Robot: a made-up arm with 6 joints.
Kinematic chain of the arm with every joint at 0, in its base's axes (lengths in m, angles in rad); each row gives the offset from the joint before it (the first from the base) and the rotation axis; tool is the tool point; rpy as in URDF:
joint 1: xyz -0.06 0 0.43 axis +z
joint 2: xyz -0.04 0 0.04 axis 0.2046 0.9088 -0.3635
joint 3: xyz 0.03 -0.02 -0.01 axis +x
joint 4: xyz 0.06 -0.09 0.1 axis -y
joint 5: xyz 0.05 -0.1 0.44 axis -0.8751 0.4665 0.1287
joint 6: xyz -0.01 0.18 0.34 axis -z
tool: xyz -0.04 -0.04 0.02 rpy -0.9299 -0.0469 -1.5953
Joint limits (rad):
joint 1: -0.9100..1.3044
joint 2: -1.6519..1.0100
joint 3: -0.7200..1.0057
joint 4: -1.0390..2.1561
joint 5: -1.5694..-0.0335
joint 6: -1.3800..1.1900
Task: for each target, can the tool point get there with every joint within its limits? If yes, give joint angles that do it. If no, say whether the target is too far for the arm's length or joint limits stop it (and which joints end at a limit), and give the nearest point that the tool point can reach.
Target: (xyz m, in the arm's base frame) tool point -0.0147 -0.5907 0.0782
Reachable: yes | joints 0.6131 -0.5288 0.1106 1.7126 -1.3317 -0.0123
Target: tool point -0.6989 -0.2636 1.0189
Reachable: yes | joints 0.0892 -0.2858 -0.0755 0.7329 -0.4688 -0.8037
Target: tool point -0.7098 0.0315 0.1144
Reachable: yes | joints -0.7215 -0.1872 0.0957 1.8048 -1.1084 0.0132
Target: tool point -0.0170 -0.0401 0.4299
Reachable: no: joint limits stop it (at a limit: joint 2, joint 3, joint 5) | nearest point 0.3268 -0.3608 0.1712 | short by 0.537 m
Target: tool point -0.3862 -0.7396 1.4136
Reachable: no: too far | nearest point -0.3257 -0.6025 1.2370 | short by 0.232 m
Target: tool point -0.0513 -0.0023 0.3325
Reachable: no: joint limits stop it (at a limit: joint 3, joint 5) | nearest point 0.1109 -0.0452 -0.1354 | short by 0.497 m
